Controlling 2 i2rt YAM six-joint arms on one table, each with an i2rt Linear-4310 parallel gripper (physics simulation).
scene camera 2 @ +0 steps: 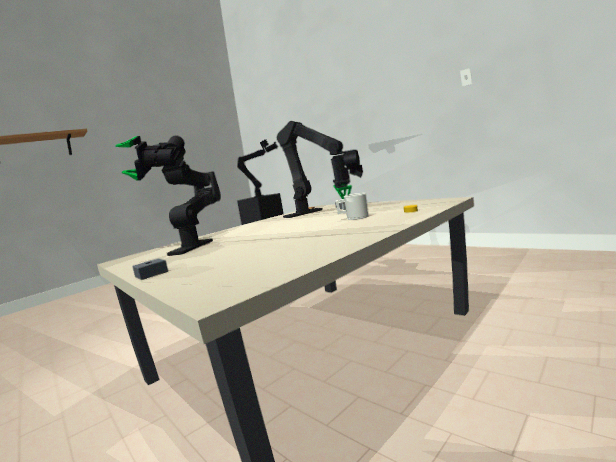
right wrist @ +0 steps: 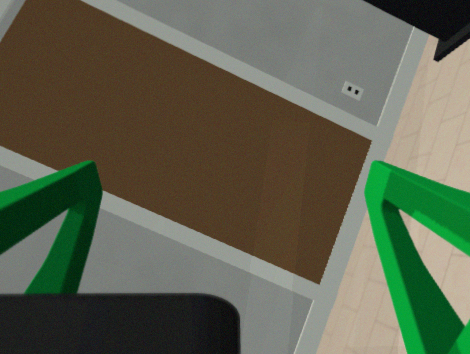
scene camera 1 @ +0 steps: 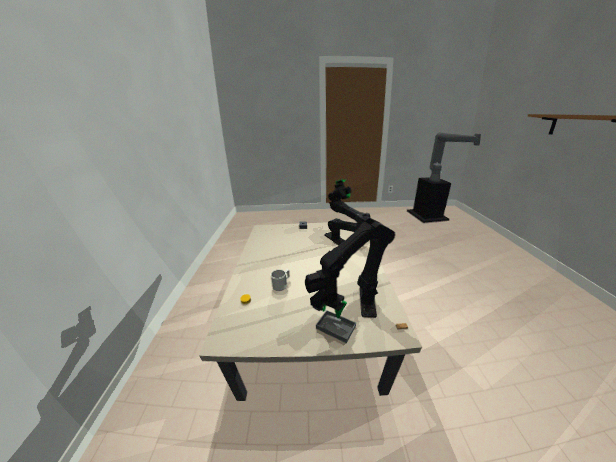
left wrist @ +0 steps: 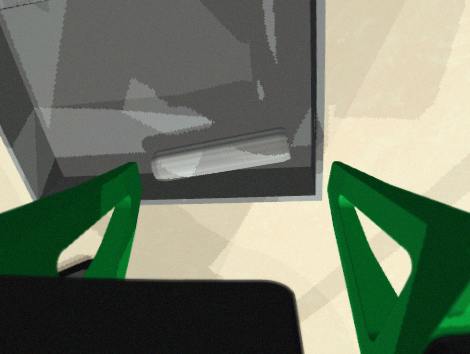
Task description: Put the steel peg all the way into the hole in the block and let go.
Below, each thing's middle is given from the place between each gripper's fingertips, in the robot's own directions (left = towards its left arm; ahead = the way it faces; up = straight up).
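Labels:
The steel peg [left wrist: 269,146] is 3 cm below my left hand and 1 cm behind it. From that same left hand, the grey tray [scene camera 1: 342,331] is 4 cm to the left, 3 cm below and 1 cm behind. Going by its middle, the steel peg is nearer to my left hand than to my right hand.
Counted from my right hand, the steel peg is 31 cm ahead, 86 cm to the left and 34 cm below. The grey tray is 31 cm ahead of my right hand, 91 cm to the left of it and 34 cm below it. Going by its middle, the grey tray is nearer to my left hand than to my right hand.

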